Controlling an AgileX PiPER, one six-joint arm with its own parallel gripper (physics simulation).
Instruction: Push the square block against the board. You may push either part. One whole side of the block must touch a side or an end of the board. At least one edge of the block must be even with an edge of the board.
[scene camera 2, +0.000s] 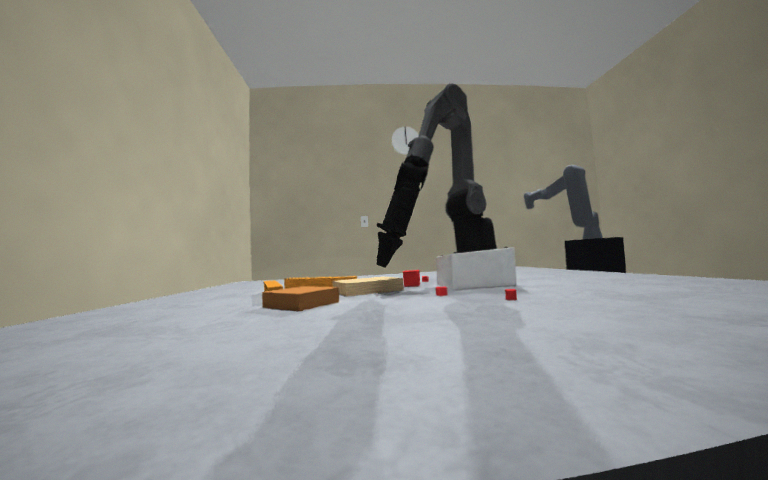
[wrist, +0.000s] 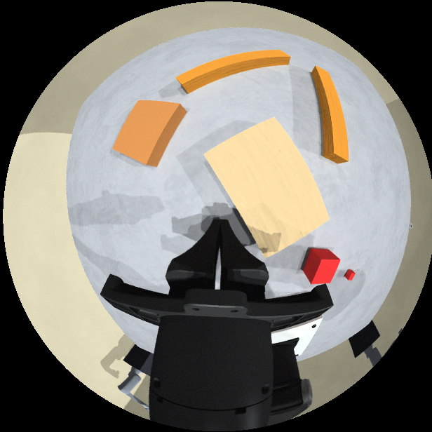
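Note:
The square block (scene camera 2: 300, 298) (wrist: 147, 131), orange-brown, lies flat on the table. The board (scene camera 2: 370, 286) (wrist: 270, 182), pale wood and rectangular, lies flat. The two are apart, with a strip of table between them, and the block's sides are turned at an angle to the board's. My gripper (scene camera 2: 383, 264) (wrist: 220, 227) is shut and empty, with its fingertips together. It hangs above the table, tilted downward. In the wrist view the tips show beside the board's near long side, and the block is farther off to the upper left.
Orange bars (wrist: 235, 70) (wrist: 331, 115) lie beyond the board. A red cube (scene camera 2: 411, 278) (wrist: 321, 266) and a small red cube (scene camera 2: 425, 279) (wrist: 350, 275) are near the board's end. More small red cubes (scene camera 2: 441, 290) (scene camera 2: 510, 294) lie by the white base box (scene camera 2: 481, 269).

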